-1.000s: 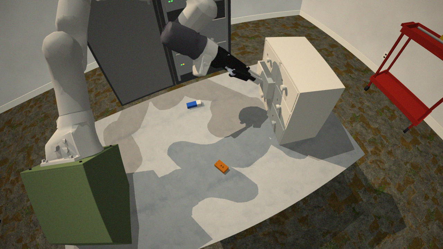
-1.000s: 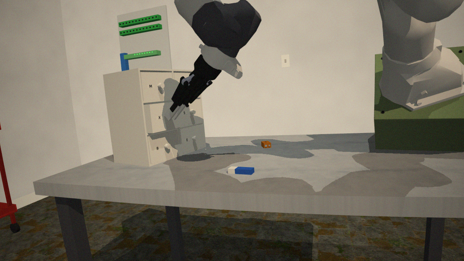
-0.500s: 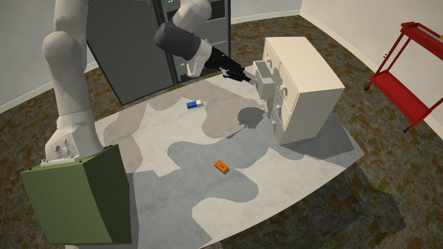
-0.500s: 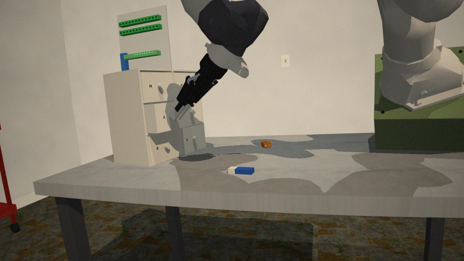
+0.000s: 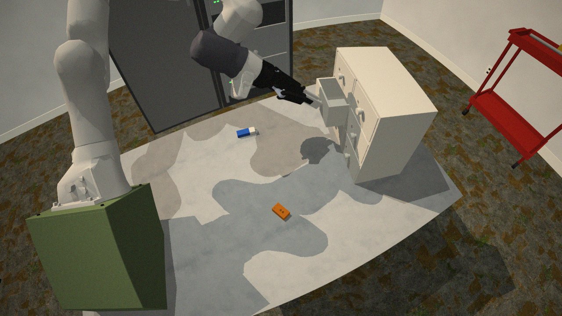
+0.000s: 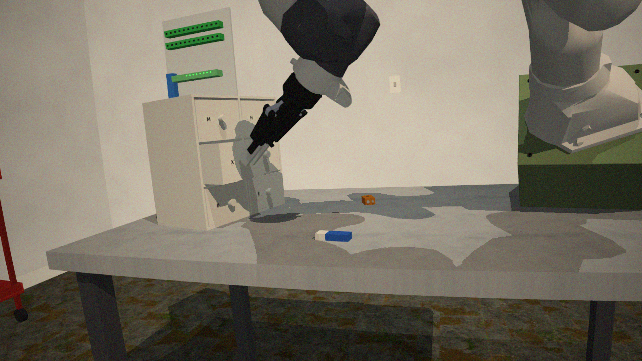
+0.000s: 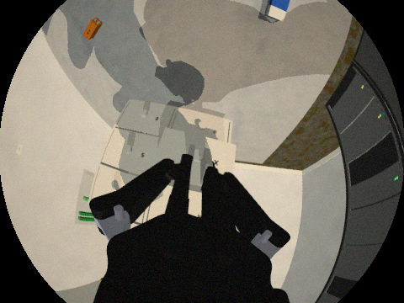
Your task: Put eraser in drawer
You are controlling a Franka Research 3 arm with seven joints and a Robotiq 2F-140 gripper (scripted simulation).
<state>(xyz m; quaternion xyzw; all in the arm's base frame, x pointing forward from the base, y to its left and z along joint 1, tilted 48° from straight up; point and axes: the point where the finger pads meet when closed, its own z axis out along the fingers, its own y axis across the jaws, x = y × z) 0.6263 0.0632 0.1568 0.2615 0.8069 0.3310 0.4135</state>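
My hand is 200 mm past the eraser, 160 mm above it and 80 mm to the right of it. Round my hand: drawer marked X: 110 mm ahead, 40 mm below, 20 mm to the right; then small orange block: 240 mm to the right, 190 mm behind, 160 mm below.
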